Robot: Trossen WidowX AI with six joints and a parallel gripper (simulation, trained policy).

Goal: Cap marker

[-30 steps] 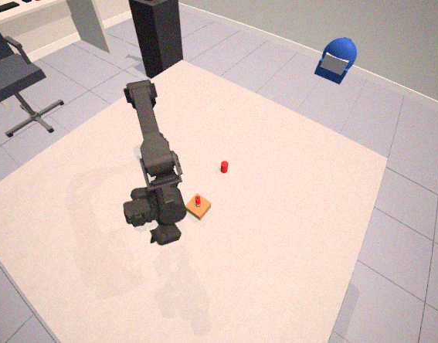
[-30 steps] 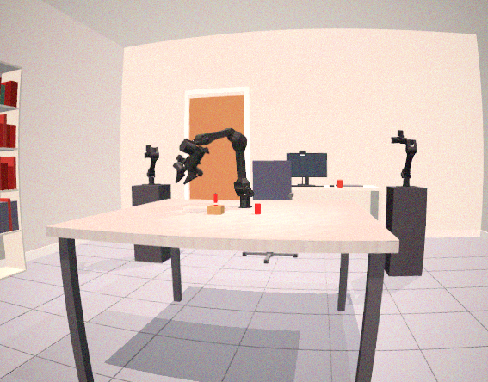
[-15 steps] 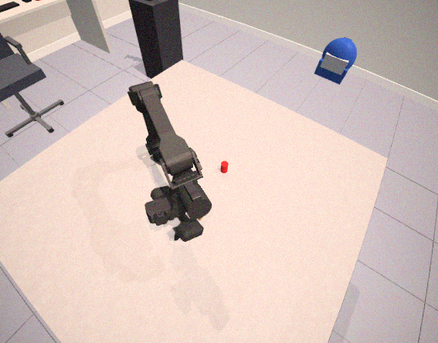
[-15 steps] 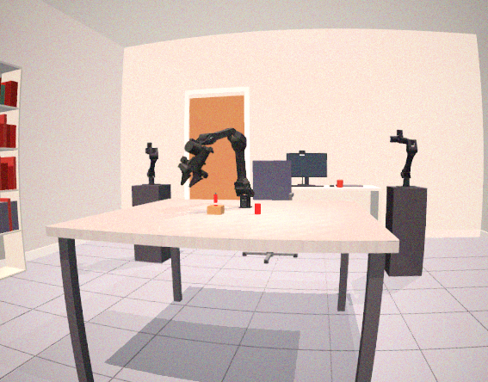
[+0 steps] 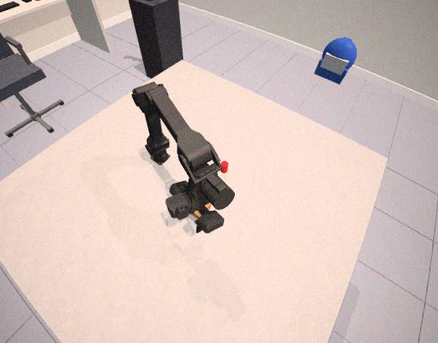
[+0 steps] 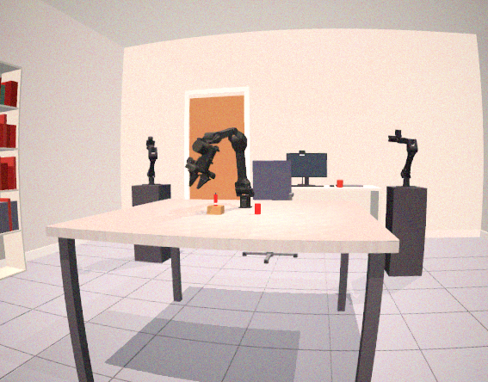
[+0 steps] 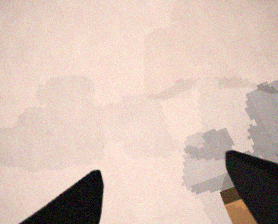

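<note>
My gripper tip is 80 mm past the red cap, 290 mm to the right of it and 100 mm above it. Round my gripper tip: holder block (50 mm behind, 90 mm to the left, 110 mm below); red marker (50 mm behind, 90 mm to the left, 50 mm below).
</note>
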